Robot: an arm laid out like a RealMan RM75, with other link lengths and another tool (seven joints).
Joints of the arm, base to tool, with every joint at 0 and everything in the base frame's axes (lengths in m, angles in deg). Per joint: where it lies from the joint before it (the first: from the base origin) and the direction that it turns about. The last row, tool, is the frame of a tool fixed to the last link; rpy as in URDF.
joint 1: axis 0 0 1 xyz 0 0 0.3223
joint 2: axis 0 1 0 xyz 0 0 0
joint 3: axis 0 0 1 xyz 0 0 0.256
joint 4: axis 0 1 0 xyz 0 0 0
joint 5: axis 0 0 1 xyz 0 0 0.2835
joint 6: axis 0 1 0 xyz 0 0 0
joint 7: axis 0 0 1 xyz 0 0 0.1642
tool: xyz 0.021 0.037 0.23 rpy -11.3 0 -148.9
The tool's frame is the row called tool.
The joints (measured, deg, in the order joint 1, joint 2, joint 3, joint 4, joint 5, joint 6, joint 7), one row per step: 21.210, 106.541, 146.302, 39.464, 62.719, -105.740, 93.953; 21.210, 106.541, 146.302, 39.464, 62.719, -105.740, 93.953; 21.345, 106.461, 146.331, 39.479, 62.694, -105.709, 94.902; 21.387, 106.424, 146.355, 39.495, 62.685, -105.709, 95.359; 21.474, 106.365, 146.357, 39.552, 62.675, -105.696, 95.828; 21.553, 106.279, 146.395, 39.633, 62.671, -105.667, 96.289; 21.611, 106.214, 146.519, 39.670, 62.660, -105.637, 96.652; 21.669, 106.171, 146.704, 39.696, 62.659, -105.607, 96.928; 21.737, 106.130, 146.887, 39.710, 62.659, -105.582, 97.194; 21.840, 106.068, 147.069, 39.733, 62.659, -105.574, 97.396; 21.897, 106.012, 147.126, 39.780, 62.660, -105.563, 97.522; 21.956, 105.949, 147.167, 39.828, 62.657, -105.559, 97.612
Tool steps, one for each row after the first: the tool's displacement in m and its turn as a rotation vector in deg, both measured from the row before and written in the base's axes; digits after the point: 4 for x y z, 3 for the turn. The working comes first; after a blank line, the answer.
Tool pose at each row, in the base's axes (x y z in m, rotation vector in deg; the steps are taken from these numbers as rounded here): 0.2862, 0.3638, -0.0282, -97.923, -124.413, -17.736; 0.2862, 0.3638, -0.0282, -97.923, -124.413, -17.736; 0.2854, 0.3650, -0.0273, -98.837, -123.818, -17.482; 0.2851, 0.3655, -0.0268, -99.287, -123.510, -17.360; 0.2847, 0.3663, -0.0261, -99.680, -123.283, -17.291; 0.2845, 0.3675, -0.0250, -100.045, -123.041, -17.331; 0.2845, 0.3687, -0.0239, -100.340, -122.739, -17.405; 0.2842, 0.3701, -0.0227, -100.522, -122.425, -17.515; 0.2839, 0.3714, -0.0215, -100.687, -122.119, -17.602; 0.2834, 0.3729, -0.0202, -100.731, -121.915, -17.719; 0.2834, 0.3738, -0.0194, -100.759, -121.862, -17.819; 0.2833, 0.3745, -0.0187, -100.751, -121.863, -17.924

0.0000, 0.0000, 0.0000, 0.000, 0.000, 0.000; -0.0008, 0.0012, 0.0009, -0.247, 0.205, -0.726; -0.0003, 0.0005, 0.0005, -0.114, 0.107, -0.363; -0.0004, 0.0008, 0.0007, -0.103, 0.046, -0.307; -0.0002, 0.0012, 0.0011, -0.031, 0.010, -0.311; 0.0000, 0.0012, 0.0011, 0.047, 0.054, -0.296; -0.0003, 0.0014, 0.0012, 0.123, 0.082, -0.238; -0.0003, 0.0013, 0.0012, 0.116, 0.094, -0.222; -0.0005, 0.0015, 0.0013, 0.136, 0.055, -0.117; 0.0000, 0.0009, 0.0008, 0.060, -0.027, -0.050; -0.0001, 0.0007, 0.0007, 0.053, -0.052, -0.009
